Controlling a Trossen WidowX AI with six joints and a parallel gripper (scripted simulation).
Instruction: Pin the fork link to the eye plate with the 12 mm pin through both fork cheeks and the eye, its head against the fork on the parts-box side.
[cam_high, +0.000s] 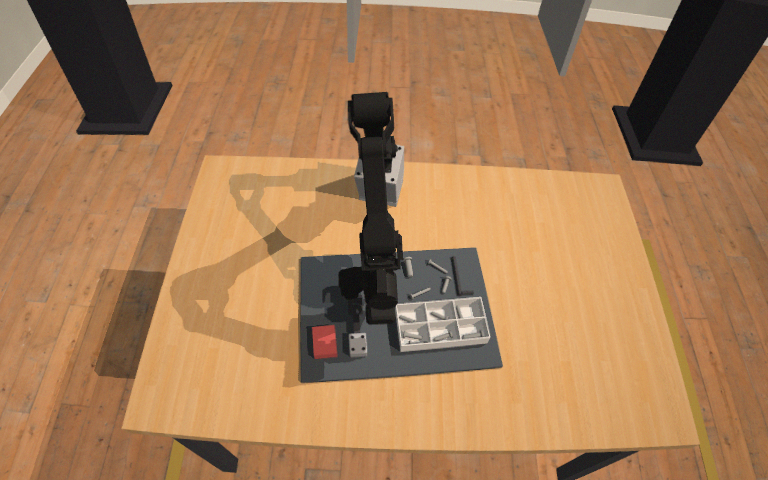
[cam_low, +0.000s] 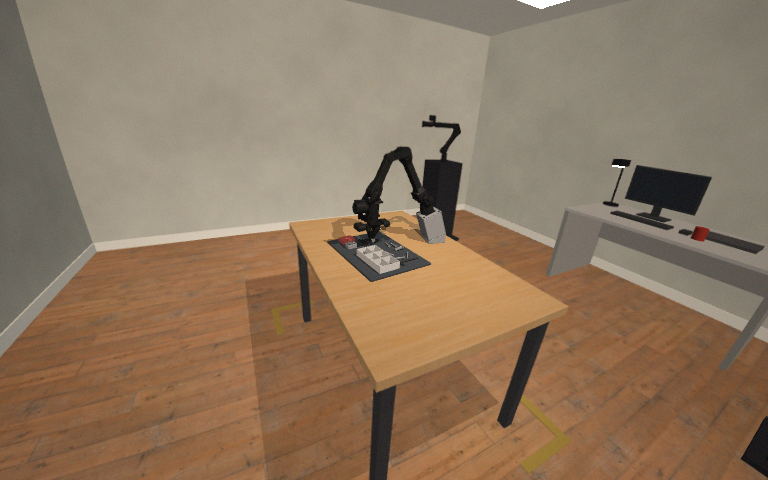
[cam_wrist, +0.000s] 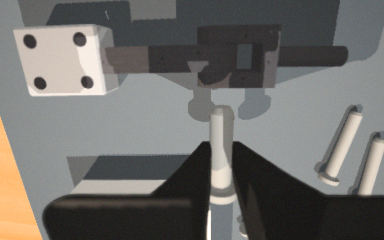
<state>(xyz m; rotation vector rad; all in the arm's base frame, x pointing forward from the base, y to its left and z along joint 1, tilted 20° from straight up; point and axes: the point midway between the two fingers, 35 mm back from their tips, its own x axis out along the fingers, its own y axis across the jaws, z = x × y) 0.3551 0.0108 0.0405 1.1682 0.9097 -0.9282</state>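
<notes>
My gripper is now 2 cm short of the dark eye plate bar, 5 cm to the left of it and 7 cm above it. The rest, counted from my hand: pale pin: 3 cm below; light grey block: 10 cm ahead, 4 cm to the right, 6 cm below; red block: 9 cm ahead, 11 cm to the right, 7 cm below.
</notes>
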